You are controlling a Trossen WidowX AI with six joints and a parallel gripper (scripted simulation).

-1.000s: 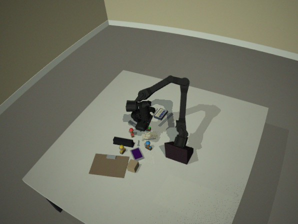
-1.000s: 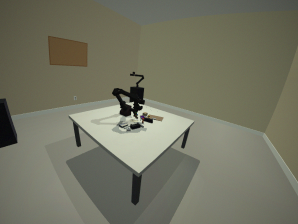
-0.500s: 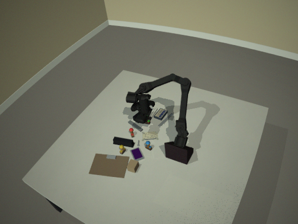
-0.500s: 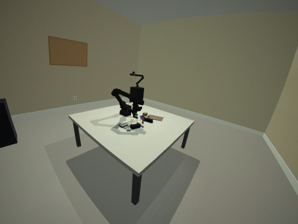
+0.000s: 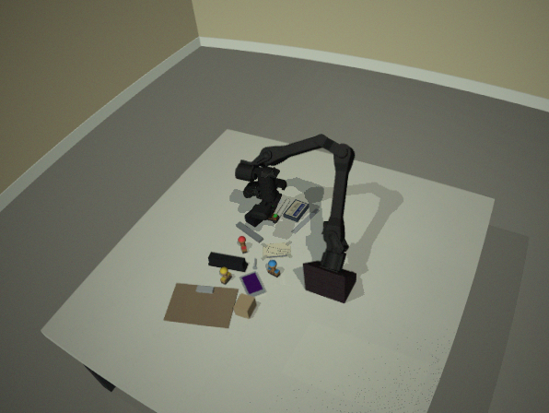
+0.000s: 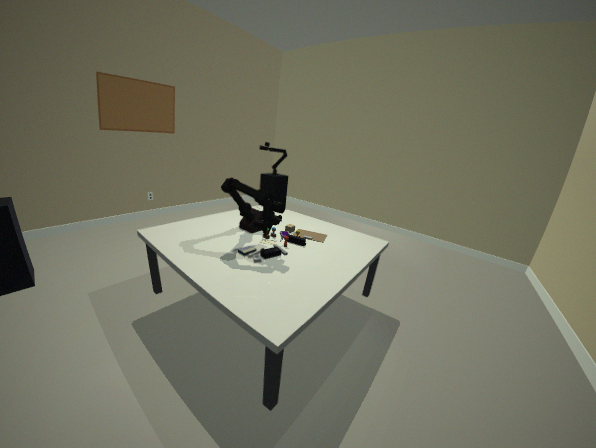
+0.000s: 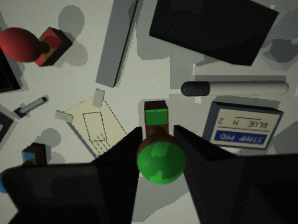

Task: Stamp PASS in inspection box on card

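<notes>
Right now the pen is 80 mm to the right of my gripper tip, 80 mm below it and 20 mm ahead of it. Also, from my gripper tip: cream card: 90 mm below, 80 mm to the left, 50 mm behind; then red stamp: 120 mm to the left, 70 mm below, 60 mm ahead; then green-knobbed stamp: right at my gripper tip.
</notes>
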